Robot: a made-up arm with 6 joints.
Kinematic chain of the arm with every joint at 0, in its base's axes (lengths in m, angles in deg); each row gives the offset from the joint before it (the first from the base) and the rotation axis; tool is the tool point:
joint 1: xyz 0 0 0.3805 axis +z
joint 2: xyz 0 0 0 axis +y
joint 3: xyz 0 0 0.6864 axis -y
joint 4: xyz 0 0 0 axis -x
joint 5: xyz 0.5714 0 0 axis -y
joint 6: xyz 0 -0.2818 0 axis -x
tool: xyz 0 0 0
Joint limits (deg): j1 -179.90..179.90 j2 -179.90..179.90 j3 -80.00..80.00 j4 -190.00..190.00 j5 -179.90..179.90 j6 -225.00..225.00
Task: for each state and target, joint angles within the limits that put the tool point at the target. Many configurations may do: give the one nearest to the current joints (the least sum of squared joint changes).
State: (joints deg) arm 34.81 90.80 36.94 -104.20 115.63 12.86
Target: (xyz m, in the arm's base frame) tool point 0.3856 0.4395 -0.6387
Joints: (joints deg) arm 40.75 124.36 60.76 -106.76 115.63 12.86
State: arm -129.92 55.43 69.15 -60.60 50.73 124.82
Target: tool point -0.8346 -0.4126 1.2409
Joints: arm -140.13 33.74 80.00 -39.21 50.73 124.82
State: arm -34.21 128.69 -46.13 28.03 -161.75 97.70
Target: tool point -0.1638 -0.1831 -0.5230
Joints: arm -35.26 141.16 -13.88 29.99 -161.75 97.70
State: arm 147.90 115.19 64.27 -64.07 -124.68 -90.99
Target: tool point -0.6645 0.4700 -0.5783
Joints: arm 152.99 123.32 79.22 -65.48 -124.68 -90.99
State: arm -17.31 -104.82 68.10 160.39 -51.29 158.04
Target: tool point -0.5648 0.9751 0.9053
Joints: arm -45.70 -78.87 52.70 169.14 -51.29 158.04
